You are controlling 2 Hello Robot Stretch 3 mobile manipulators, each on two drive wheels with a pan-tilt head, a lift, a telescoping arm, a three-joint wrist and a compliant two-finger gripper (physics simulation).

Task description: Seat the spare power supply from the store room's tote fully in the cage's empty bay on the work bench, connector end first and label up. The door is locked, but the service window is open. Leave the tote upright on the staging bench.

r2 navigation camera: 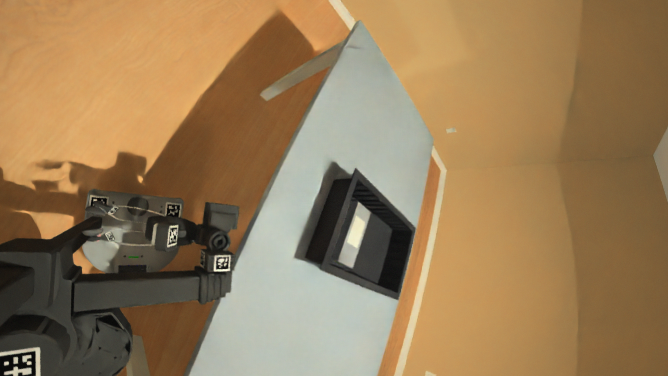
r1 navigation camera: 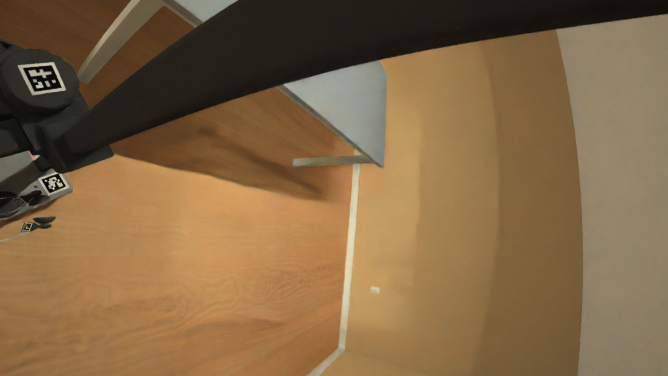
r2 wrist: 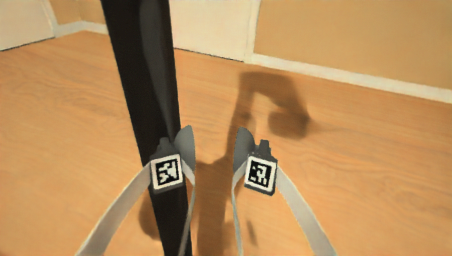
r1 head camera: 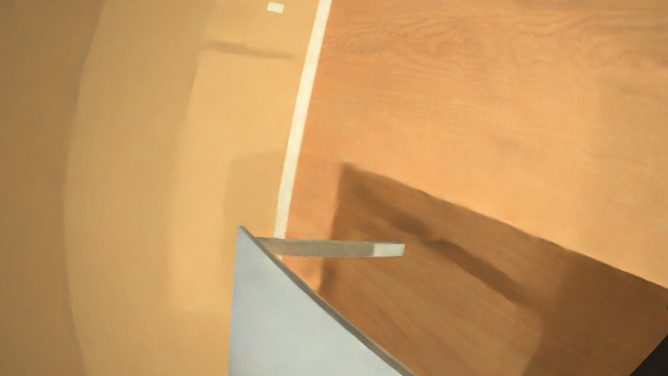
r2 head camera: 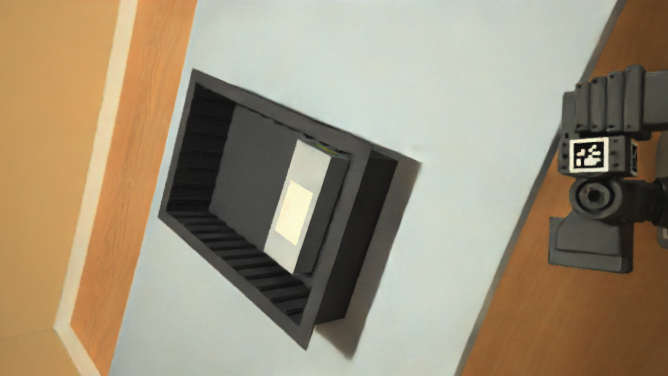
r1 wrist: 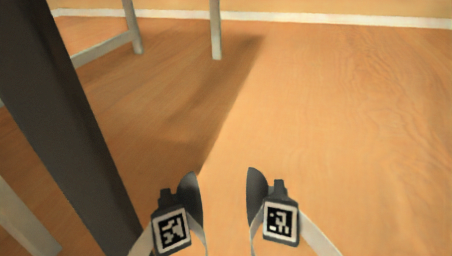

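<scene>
In the r2 head and navigation views the dark tote [r2 head camera: 338, 225] [r2 navigation camera: 327, 220] stands upright on the staging bench [r2 head camera: 450, 100] [r2 navigation camera: 300, 175]. The silver power supply [r2 head camera: 312, 167] [r2 navigation camera: 348, 255] lies in it along one side wall, pale label up. Yellow-green detail shows at one end of the supply. The r2 gripper [r2 wrist: 215, 150] is open and empty, beyond the bench's edge and away from the tote. The r1 gripper [r1 wrist: 224, 197] is open and empty above the floor. Part of a blue-grey bench top [r1 head camera: 280, 320] [r1 navigation camera: 345, 100] shows on r1's side. The cage, its bay and the service window do not show.
Pale bench legs [r1 head camera: 340, 248] [r1 navigation camera: 325, 161] [r1 wrist: 216, 35] stand near r1. One leg of the staging bench [r2 navigation camera: 300, 75] shows in the r2 navigation view. Tan walls [r1 head camera: 135, 175] [r2 navigation camera: 500, 225] run behind the benches. A white door [r2 wrist: 210, 25] is behind r2's dark mast [r2 wrist: 150, 100].
</scene>
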